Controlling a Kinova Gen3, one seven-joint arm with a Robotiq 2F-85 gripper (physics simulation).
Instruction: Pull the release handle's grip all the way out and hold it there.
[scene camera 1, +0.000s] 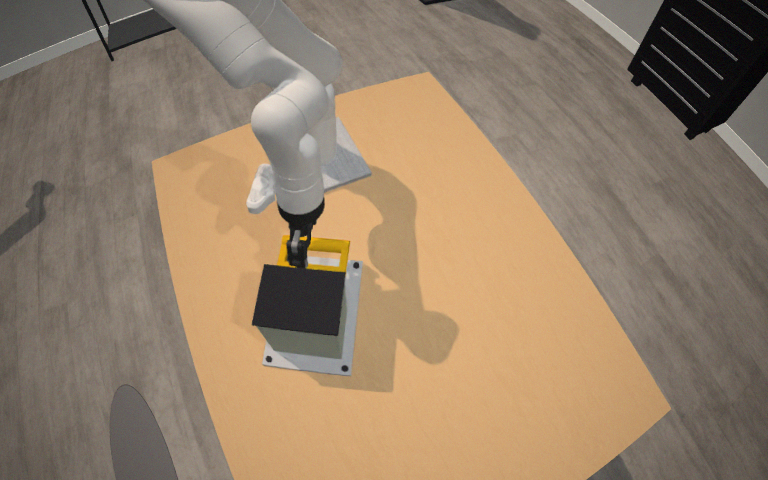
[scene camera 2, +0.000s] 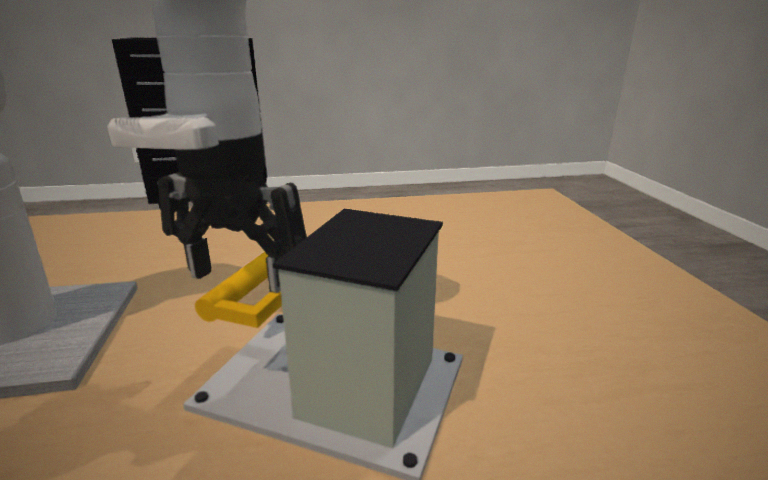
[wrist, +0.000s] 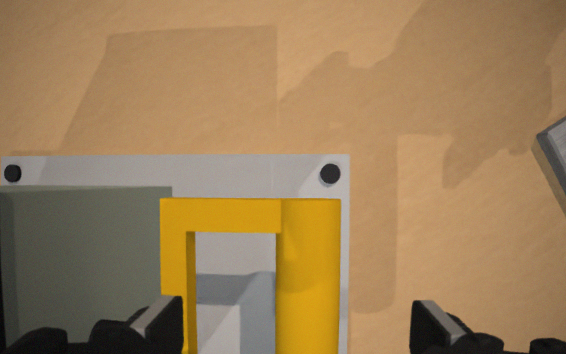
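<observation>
The release handle is a yellow rectangular frame whose grip (scene camera 1: 331, 245) (scene camera 2: 229, 285) (wrist: 310, 250) is a thick round bar on the side away from the grey-green, black-topped box (scene camera 1: 300, 300) (scene camera 2: 342, 345) (wrist: 90, 250). The box stands on a light grey plate (scene camera 1: 352, 316) (scene camera 2: 243, 407) (wrist: 225, 170). My gripper (scene camera 1: 297, 262) (scene camera 2: 236, 280) (wrist: 296, 324) is open, pointing down, its fingers on either side above or around the grip. In the wrist view the left finger overlaps the frame's box-side bar. Its exact depth is unclear. The handle's connection to the box is hidden.
The robot's grey base slab (scene camera 1: 353, 161) (scene camera 2: 45, 362) (wrist: 556, 145) lies on the grip's side of the plate, on the orange table top (scene camera 1: 481, 283) (scene camera 2: 566, 316) (wrist: 475, 250). Dark bolts sit at the plate's corners. A black cabinet (scene camera 1: 673, 73) (scene camera 2: 133, 67) stands by the wall.
</observation>
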